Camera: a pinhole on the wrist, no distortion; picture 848 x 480 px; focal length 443.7 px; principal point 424.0 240.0 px. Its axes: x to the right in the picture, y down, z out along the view. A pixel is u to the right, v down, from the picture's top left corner.
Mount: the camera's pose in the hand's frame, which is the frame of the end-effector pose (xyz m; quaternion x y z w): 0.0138 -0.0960 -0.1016 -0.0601 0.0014 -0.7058 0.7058
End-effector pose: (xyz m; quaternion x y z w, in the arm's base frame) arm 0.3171 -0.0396 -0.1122 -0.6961 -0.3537 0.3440 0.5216
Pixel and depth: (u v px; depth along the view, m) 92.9 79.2 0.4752
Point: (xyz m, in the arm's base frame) -0.0052 -0.0293 -0.4655
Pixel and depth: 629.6 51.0 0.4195
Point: -0.0759 0.0718 0.0723
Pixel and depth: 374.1 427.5 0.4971
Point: 0.1407 0.3650 -0.2225
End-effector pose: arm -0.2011 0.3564 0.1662 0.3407 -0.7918 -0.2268 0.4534
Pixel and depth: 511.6 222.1 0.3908
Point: -0.4224 0.2537 -0.0524
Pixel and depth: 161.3 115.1 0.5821
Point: -0.6674 0.6512 0.0832
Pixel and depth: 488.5 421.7 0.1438
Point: -0.2293 0.2250 0.1255
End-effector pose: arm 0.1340 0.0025 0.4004 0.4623 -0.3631 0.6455 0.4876
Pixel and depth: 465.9 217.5 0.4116
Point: 0.3040 -0.2498 0.5261
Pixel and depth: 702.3 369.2 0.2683
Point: 0.3979 -0.0586 0.5677
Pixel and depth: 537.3 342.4 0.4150
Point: 0.3571 -0.1969 0.6379
